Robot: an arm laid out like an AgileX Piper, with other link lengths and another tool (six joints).
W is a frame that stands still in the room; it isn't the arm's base.
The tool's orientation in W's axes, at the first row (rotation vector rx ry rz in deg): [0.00, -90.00, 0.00]
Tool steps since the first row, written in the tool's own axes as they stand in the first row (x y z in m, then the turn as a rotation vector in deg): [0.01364, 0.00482, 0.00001, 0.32, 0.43, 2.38]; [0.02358, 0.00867, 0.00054, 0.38, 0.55, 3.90]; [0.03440, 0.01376, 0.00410, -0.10, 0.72, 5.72]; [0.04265, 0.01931, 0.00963, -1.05, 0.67, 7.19]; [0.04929, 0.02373, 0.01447, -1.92, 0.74, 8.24]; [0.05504, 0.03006, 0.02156, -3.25, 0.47, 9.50]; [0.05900, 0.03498, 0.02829, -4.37, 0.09, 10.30]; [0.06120, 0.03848, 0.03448, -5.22, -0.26, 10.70]
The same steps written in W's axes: [-0.00001, 0.00482, 0.01364, -2.38, 0.43, 0.32]; [-0.00054, 0.00867, 0.02358, -3.90, 0.55, 0.38]; [-0.00410, 0.01376, 0.03440, -5.72, 0.72, -0.10]; [-0.00963, 0.01931, 0.04265, -7.19, 0.67, -1.05]; [-0.01447, 0.02373, 0.04929, -8.24, 0.74, -1.92]; [-0.02156, 0.03006, 0.05504, -9.50, 0.47, -3.25]; [-0.02829, 0.03498, 0.05900, -10.30, 0.09, -4.37]; [-0.03448, 0.03848, 0.06120, -10.70, -0.26, -5.22]
